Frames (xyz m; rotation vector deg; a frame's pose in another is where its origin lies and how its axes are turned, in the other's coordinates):
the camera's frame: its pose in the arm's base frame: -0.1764 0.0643 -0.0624 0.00 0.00 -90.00
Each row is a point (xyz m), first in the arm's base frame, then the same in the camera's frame.
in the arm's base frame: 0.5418 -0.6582 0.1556
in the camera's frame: 0.7225 0.7182 0.2180
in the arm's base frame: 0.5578 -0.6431 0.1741
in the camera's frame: 0.7074 0.7342 0.2365
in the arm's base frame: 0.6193 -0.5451 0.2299
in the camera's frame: 0.6094 0.7957 0.2923
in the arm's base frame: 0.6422 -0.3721 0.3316
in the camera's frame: 0.4364 0.8186 0.3940
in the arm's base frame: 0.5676 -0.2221 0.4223
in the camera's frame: 0.2864 0.7440 0.4847
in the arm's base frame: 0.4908 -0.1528 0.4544
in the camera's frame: 0.2171 0.6672 0.5168
